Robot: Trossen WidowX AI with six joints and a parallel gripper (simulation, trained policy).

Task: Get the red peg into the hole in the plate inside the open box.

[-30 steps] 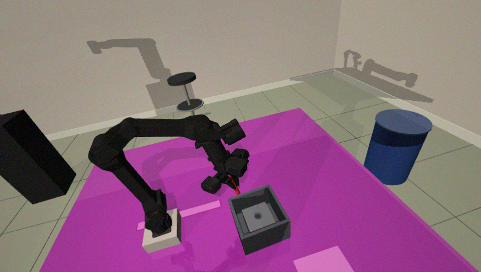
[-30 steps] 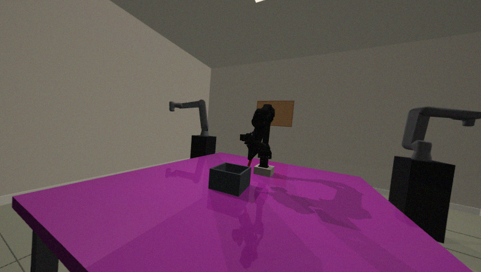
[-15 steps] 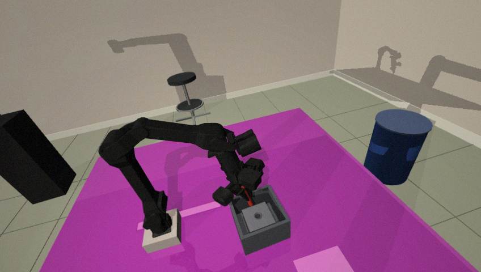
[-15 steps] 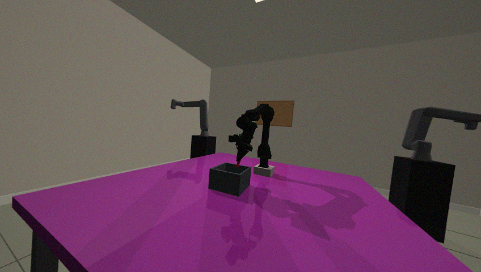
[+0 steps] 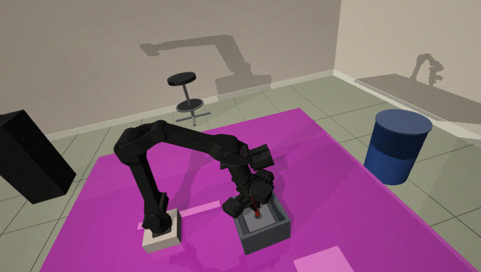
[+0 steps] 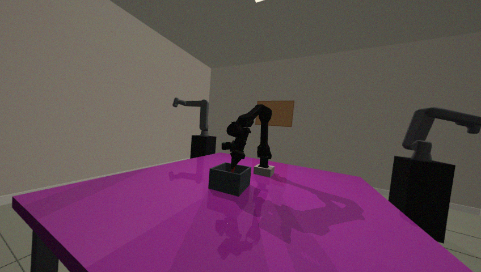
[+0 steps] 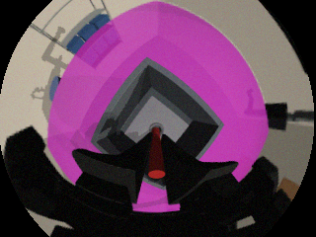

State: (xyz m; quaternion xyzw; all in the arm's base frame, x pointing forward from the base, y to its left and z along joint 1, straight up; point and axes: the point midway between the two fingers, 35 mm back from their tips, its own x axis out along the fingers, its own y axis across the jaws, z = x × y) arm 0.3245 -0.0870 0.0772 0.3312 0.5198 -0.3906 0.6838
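The red peg lies 1 cm to the left of my gripper tip and 1 cm below it. Also, from my gripper tip: dark grey box (7 cm below); then grey plate (5 cm below).
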